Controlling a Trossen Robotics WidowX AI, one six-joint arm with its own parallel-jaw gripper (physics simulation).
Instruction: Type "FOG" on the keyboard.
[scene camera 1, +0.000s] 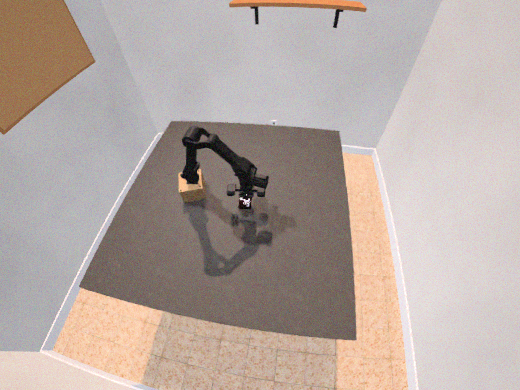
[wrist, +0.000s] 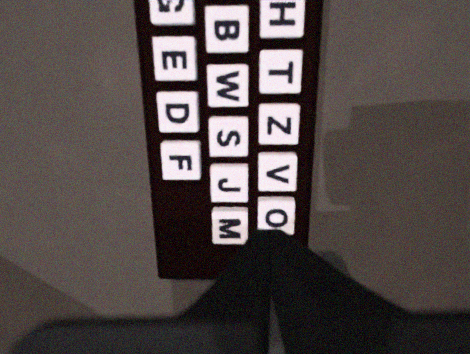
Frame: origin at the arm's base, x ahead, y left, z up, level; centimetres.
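Seen in the pictures: gripper, fingertip midpoint: (scene camera 1: 247, 199) (wrist: 266, 241); arm's base at its link origin: (scene camera 1: 192, 179).
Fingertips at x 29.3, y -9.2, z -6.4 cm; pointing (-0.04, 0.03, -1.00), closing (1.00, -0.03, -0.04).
Observation:
Pixels of each thing's top centre, then the offset from my fingertips to it. "pt": a spot on its surface instead. Level surfaces: height alone.
- keyboard at its top centre: (wrist: 227, 44) (scene camera 1: 245, 192) dy +6.2, dx -1.1, dz -2.3 cm
- F key at its top centre: (wrist: 180, 161) dy +2.2, dx -3.1, dz -2.3 cm
- G key at a spot on its surface: (wrist: 172, 9) pt dy +7.4, dx -2.8, dz -2.3 cm
- O key at its top centre: (wrist: 276, 218) dy -0.2, dx +0.5, dz -2.3 cm
- M key at its top centre: (wrist: 230, 228) dy -0.6, dx -1.4, dz -2.3 cm
- V key at its top centre: (wrist: 277, 173) dy +1.6, dx +0.6, dz -2.3 cm
- dark table at its surface level: dz -4.0 cm
The keyboard (scene camera 1: 245, 202) (wrist: 187, 257) is a dark red-brown board with white lettered keys, seen under the arm's end in the scene view. In the wrist view the F key (wrist: 181, 160) is the lowest of the left column, and part of the G key (wrist: 172, 9) shows at the top edge. The O key (wrist: 276, 215) is the lowest of the right column. My gripper (scene camera 1: 245, 196) (wrist: 266, 241) is shut and empty. Its tips cover the lower edge of the O key; whether they touch it I cannot tell.
The M key (wrist: 230, 227) lies just left of the fingertips, and the V key (wrist: 278, 172) lies above O. The arm's wooden base block (scene camera 1: 192, 190) stands on the dark table (scene camera 1: 300, 290), left of the keyboard. An orange shelf (scene camera 1: 300, 5) is on the back wall.

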